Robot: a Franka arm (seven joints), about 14 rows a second.
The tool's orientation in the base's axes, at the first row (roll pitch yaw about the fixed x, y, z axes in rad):
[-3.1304, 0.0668, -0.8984]
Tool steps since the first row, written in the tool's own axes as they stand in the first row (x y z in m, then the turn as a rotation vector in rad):
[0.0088, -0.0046, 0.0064, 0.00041, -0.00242, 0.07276]
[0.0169, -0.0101, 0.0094, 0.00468, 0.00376, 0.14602]
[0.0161, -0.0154, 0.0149, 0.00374, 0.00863, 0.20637]
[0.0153, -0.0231, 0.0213, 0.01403, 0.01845, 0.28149]
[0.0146, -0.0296, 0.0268, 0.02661, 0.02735, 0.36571]
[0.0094, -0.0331, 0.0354, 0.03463, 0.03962, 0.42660]
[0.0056, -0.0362, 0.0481, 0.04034, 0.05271, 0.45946]
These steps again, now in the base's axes. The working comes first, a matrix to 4 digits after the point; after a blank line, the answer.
The tool's axes in the first row as the columns of a matrix, in the base's axes (used below as rounded here):
[0.6215, -0.7827, -0.0328]
[-0.7806, -0.6222, 0.0592]
[-0.0668, -0.0112, -0.9977]

[0.0089, -0.0036, -0.0069, -0.00024, 0.00549, -0.07259]
[0.0181, -0.0064, -0.0104, -0.00482, 0.00265, -0.14604]
[0.0216, -0.0021, -0.0158, -0.01120, 0.00393, -0.20624]
[0.0269, 0.0037, -0.0220, -0.01495, -0.00577, -0.28199]
[0.0314, 0.0086, -0.0274, -0.01686, -0.01614, -0.36695]
[0.0306, 0.0154, -0.0356, -0.02348, -0.02643, -0.42838]
[0.0302, 0.0210, -0.0480, -0.03126, -0.03709, -0.46169]

